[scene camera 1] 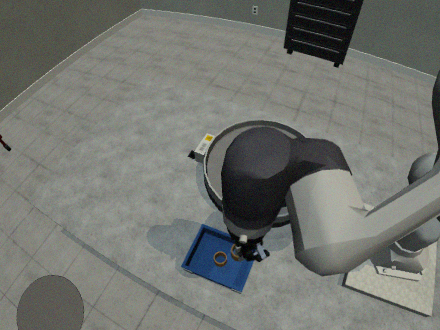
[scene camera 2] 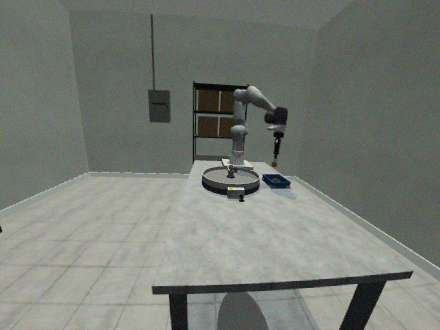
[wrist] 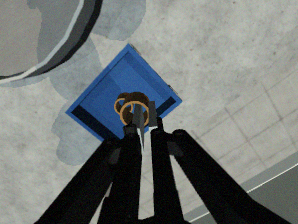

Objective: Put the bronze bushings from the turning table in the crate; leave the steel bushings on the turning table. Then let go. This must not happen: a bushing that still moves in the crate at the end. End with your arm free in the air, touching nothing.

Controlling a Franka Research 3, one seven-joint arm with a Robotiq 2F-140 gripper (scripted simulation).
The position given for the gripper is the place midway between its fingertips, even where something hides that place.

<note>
In view: the gripper point(wrist: 146, 111) and a crate point(scene camera 1: 208, 241).
The crate shows as well in the wrist view point(wrist: 127, 73).
</note>
